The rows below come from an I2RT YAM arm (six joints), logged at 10 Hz.
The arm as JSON. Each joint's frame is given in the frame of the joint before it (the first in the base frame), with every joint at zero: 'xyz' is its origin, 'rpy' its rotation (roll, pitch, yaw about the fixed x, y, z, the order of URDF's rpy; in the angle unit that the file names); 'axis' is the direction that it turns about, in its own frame. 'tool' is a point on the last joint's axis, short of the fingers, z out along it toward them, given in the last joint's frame.
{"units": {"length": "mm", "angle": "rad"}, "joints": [
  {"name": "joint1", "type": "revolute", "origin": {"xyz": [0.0, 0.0, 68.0], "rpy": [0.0, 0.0, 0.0]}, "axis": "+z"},
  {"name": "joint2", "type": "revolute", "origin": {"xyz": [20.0, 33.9, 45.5], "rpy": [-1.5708, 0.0, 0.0]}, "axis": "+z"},
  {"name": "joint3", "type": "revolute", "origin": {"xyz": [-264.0, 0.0, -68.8], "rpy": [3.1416, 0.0, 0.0]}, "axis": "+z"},
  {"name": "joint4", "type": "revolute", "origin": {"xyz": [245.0, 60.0, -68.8], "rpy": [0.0, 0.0, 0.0]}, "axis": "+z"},
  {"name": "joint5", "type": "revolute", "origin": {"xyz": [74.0, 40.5, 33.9], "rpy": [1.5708, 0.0, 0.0]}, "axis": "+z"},
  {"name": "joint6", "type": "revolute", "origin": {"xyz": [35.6, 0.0, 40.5], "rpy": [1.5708, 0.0, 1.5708]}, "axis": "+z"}
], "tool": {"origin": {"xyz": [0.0, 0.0, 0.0], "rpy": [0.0, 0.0, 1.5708]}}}
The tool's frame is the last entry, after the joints.
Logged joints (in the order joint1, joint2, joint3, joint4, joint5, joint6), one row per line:
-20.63 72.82 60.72 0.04 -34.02 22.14
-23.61 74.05 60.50 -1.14 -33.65 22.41
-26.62 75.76 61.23 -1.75 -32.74 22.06
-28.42 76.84 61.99 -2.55 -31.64 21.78
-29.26 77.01 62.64 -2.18 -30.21 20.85
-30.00 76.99 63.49 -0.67 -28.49 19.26
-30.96 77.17 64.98 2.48 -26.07 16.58
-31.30 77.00 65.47 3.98 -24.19 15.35
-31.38 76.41 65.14 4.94 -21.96 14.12
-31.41 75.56 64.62 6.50 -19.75 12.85
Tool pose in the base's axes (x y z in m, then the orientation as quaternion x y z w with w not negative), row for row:
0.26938 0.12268 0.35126 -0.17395 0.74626 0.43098 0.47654
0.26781 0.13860 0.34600 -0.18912 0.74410 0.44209 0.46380
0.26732 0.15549 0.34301 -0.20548 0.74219 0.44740 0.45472
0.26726 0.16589 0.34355 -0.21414 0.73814 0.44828 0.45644
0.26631 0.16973 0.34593 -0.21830 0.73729 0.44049 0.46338
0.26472 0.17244 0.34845 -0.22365 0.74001 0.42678 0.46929
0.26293 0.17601 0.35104 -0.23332 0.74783 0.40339 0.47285
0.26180 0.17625 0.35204 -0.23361 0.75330 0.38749 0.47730
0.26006 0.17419 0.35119 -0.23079 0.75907 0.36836 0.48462
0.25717 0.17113 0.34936 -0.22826 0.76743 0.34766 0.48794
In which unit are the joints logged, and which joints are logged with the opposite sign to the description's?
The joints are logged in degrees. Opposite sign: joint1, joint4.
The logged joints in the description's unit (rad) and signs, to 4 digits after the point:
0.3601 1.2709 1.0598 -0.0007 -0.5938 0.3864
0.4121 1.2924 1.0559 0.0199 -0.5873 0.3911
0.4646 1.3223 1.0687 0.0305 -0.5714 0.3850
0.4960 1.3411 1.0819 0.0445 -0.5522 0.3801
0.5107 1.3441 1.0933 0.0380 -0.5273 0.3639
0.5236 1.3437 1.1081 0.0117 -0.4972 0.3362
0.5404 1.3469 1.1341 -0.0433 -0.4550 0.2894
0.5463 1.3439 1.1427 -0.0695 -0.4222 0.2679
0.5477 1.3336 1.1369 -0.0862 -0.3833 0.2464
0.5482 1.3188 1.1278 -0.1134 -0.3447 0.2243

